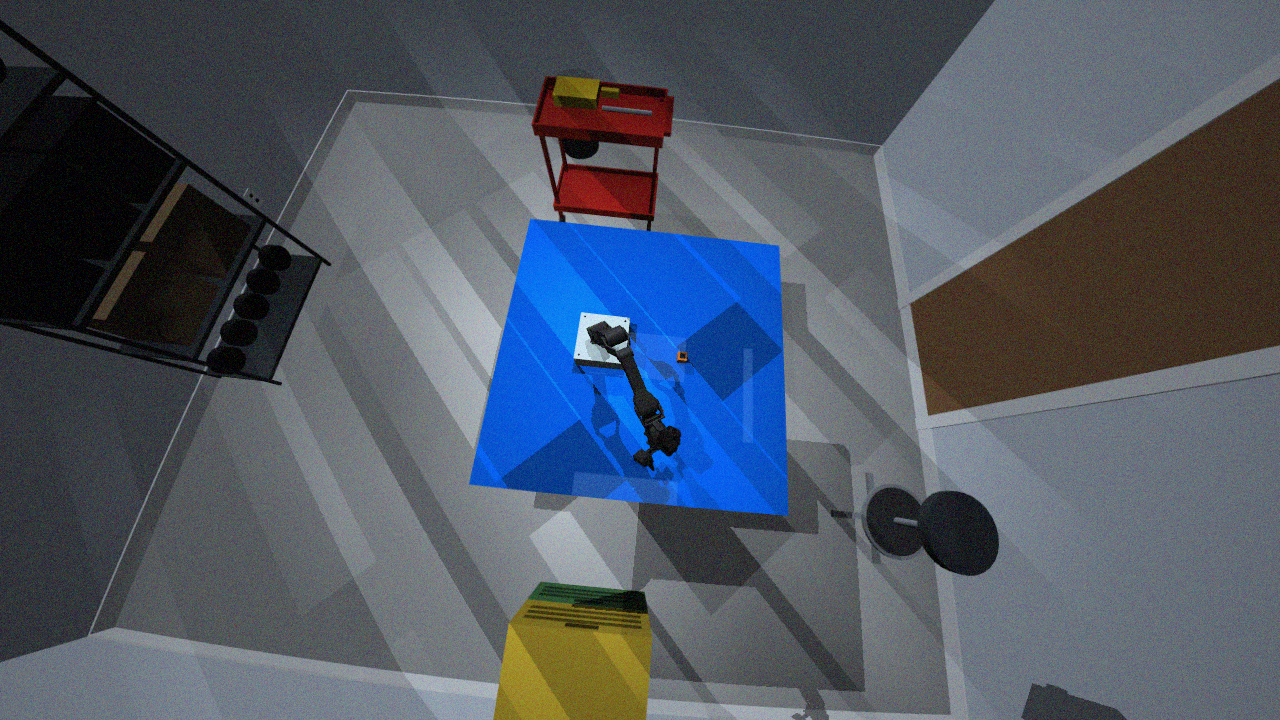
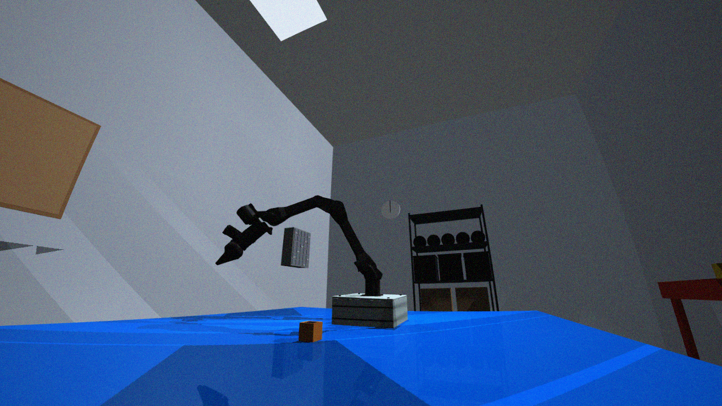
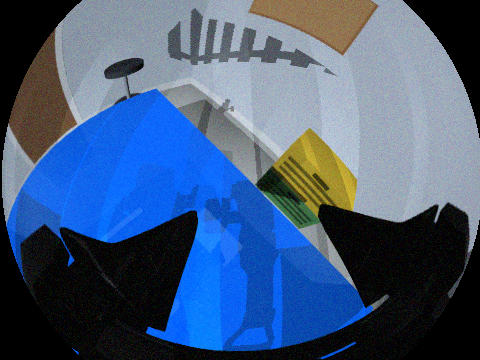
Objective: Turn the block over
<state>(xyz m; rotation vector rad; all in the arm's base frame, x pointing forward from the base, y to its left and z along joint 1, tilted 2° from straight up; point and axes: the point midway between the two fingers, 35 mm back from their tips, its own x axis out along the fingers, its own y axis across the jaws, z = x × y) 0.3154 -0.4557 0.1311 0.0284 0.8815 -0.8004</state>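
Now: gripper tip 40 mm short of the orange block, 470 mm to the right of it and 180 mm above it.
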